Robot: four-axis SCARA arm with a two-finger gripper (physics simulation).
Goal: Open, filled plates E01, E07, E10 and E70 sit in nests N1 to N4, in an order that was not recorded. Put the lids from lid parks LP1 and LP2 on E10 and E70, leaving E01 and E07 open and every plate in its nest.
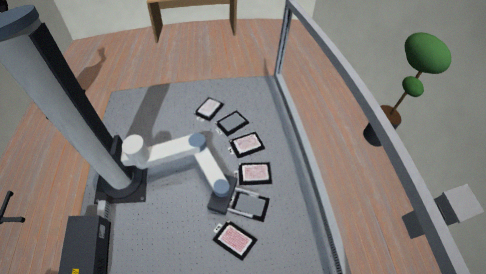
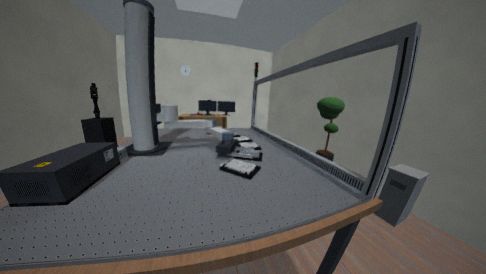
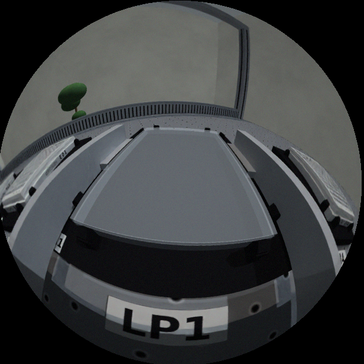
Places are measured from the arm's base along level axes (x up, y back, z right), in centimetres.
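Pixels of known places: gripper, fingertip midpoint: (image 1: pixel 255 205) (image 2: pixel 253 153); arm's base at its link origin: (image 1: pixel 122 178) (image 2: pixel 146 149).
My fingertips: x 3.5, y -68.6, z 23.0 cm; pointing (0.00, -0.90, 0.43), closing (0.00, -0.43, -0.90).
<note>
Ahead of a thing's pixels: the offset from my fingertips to its top centre. "*": to the spot under its first point.
My gripper (image 1: pixel 253 203) (image 3: pixel 179 132) is low over lid park LP1 @(* dx -1.2, dy -4.1, dz +3.7 cm) (image 1: pixel 265 212) (image 3: pixel 170 272). Its finger pads stand against the two long sides of the clear grey lid @(dx -0.4, dy +2.3, dz -1.1 cm) (image 1: pixel 247 206) (image 3: pixel 175 195), shut on it. The lid lies flat in LP1. The other lid @(dx -0.4, dy +4.3, dz -52.3 cm) (image 1: pixel 233 122) lies in LP2, further back. Open plates with pinkish wells sit in N1 @(dx +0.4, dy +17.2, dz -65.5 cm) (image 1: pixel 209 108), N2 @(dx +0.4, dy -1.9, dz -35.9 cm) (image 1: pixel 247 144), N3 @(dx +0.4, dy -3.0, dz -17.8 cm) (image 1: pixel 255 173) (image 3: pixel 40 167) and N4 @(dx +0.4, dy +11.8, dz +14.7 cm) (image 1: pixel 235 239) (image 2: pixel 241 166) (image 3: pixel 322 185). A small label on the N3 plate seems to read E01; other plate codes cannot be read.
The arm's column (image 1: pixel 75 105) (image 2: pixel 141 75) stands at the left, with a dark control box (image 1: pixel 85 245) (image 2: pixel 62 167) near it. A framed barrier (image 1: pixel 310 165) (image 2: pixel 320 157) runs along the right edge of the perforated table. N3 and N4 flank LP1 closely, just outside the fingers.
</note>
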